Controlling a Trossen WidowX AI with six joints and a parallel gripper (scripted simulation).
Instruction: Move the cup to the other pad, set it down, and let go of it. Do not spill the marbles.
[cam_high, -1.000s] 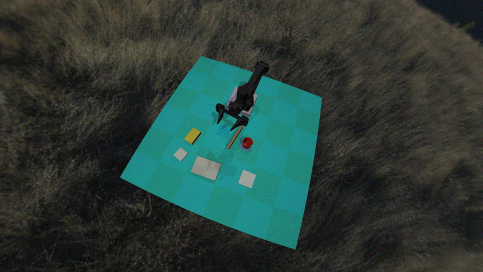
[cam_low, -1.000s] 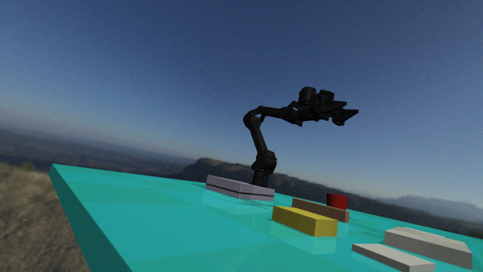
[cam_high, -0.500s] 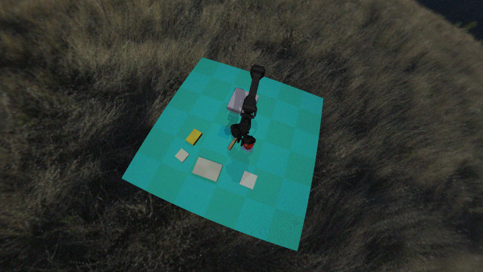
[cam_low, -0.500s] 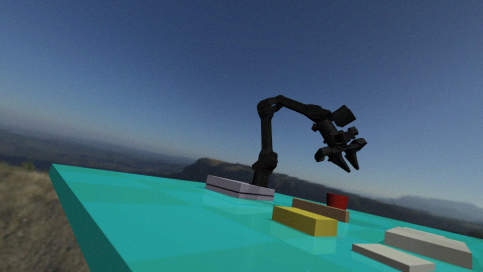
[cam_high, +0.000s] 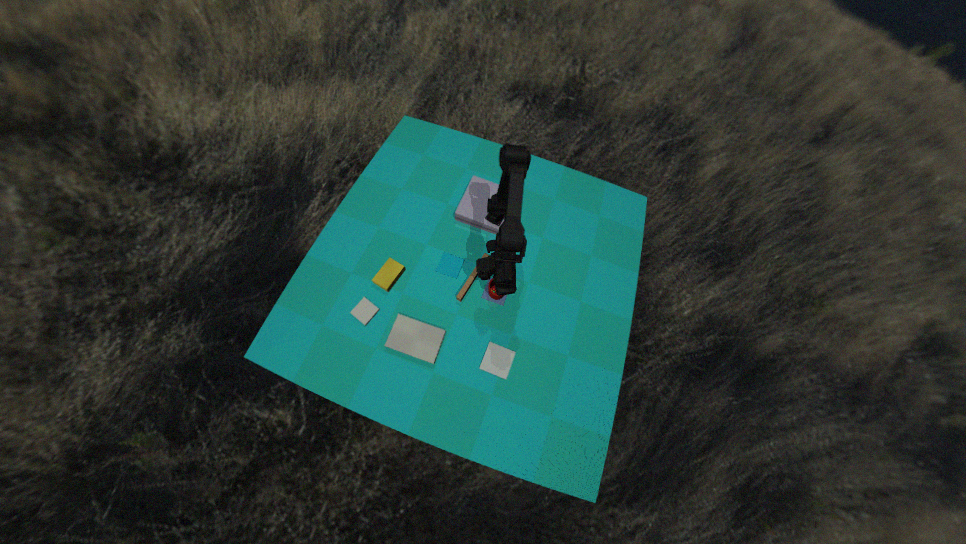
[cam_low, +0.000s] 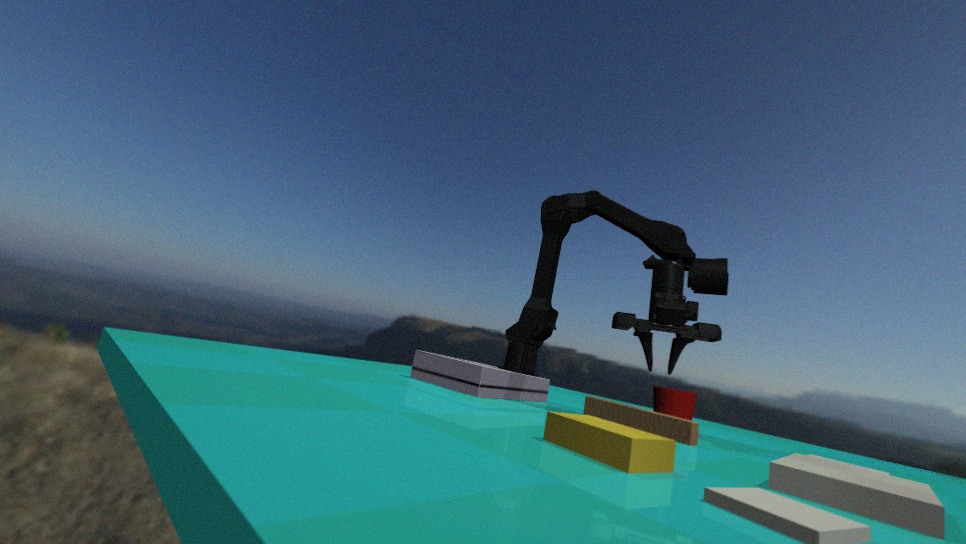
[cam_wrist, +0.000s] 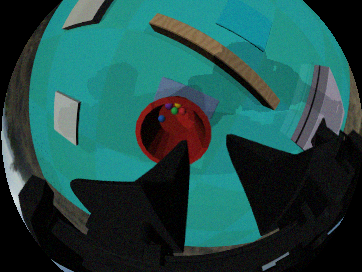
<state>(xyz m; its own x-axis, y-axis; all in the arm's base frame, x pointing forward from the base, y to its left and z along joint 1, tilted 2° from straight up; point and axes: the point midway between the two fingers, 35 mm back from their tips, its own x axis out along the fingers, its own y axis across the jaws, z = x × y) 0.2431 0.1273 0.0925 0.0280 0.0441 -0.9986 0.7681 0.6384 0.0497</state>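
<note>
My gripper tip is now 60 mm above the red cup, 20 mm to the right of it and 20 mm short of it. Round my gripper tip: cyan-blue pad (190 mm to the right, 110 mm below, 10 mm ahead); wooden bar (90 mm to the right, 90 mm below, 20 mm ahead); grey-blue pad (110 mm below, 20 mm to the left, 20 mm ahead).
</note>
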